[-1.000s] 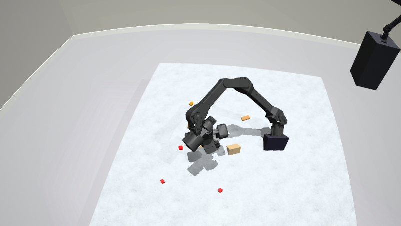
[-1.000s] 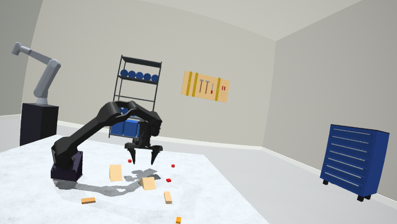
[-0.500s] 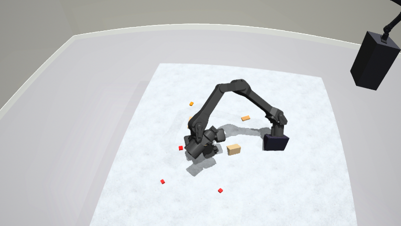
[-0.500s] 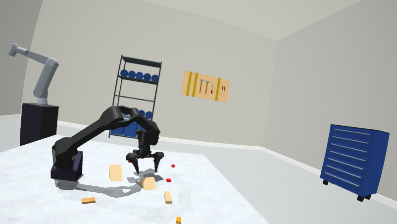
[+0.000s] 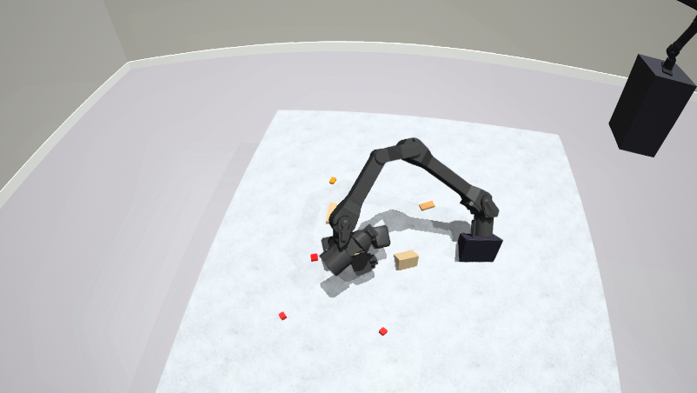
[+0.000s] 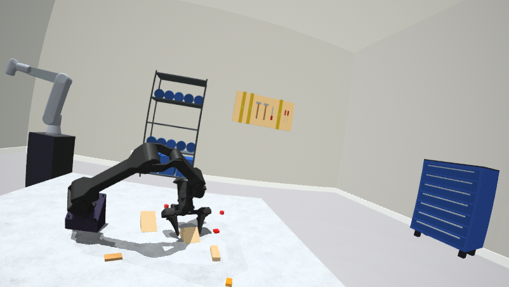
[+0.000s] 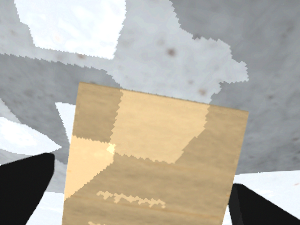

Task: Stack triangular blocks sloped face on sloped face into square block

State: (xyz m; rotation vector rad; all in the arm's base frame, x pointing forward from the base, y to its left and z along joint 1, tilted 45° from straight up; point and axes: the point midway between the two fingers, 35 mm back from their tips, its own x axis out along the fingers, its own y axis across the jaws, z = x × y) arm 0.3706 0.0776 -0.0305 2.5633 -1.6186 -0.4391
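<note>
Now: gripper tip 100 mm to the left of the tan bar and 100 mm short of it. The rest, counted from my gripper tip: flat tan piece (200 mm to the right, 190 mm behind, 10 mm below); small orange cube (240 mm to the right, 140 mm ahead, 10 mm below).
</note>
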